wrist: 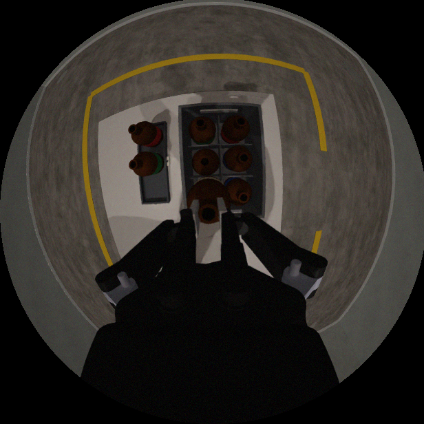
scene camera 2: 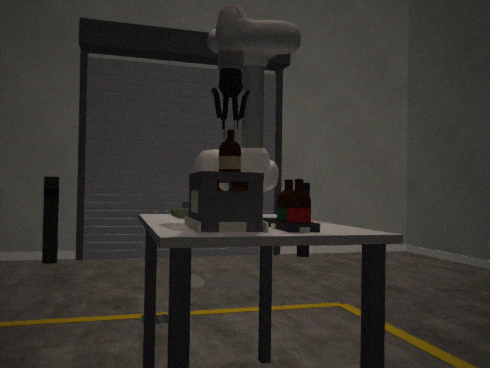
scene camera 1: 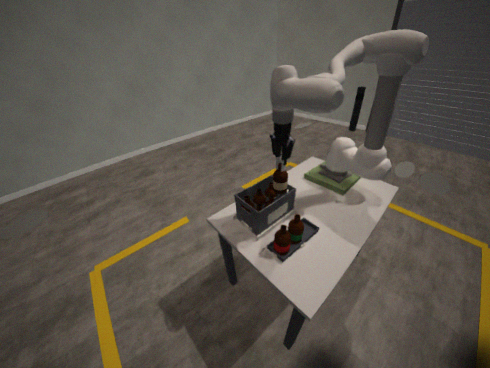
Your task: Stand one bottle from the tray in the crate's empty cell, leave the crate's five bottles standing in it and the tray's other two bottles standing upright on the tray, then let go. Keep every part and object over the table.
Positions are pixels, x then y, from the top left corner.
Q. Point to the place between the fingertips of my gripper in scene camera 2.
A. At 230,139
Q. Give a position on a cream-labelled bottle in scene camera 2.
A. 229,151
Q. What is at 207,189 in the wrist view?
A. A cream-labelled bottle.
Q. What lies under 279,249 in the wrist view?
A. My gripper.
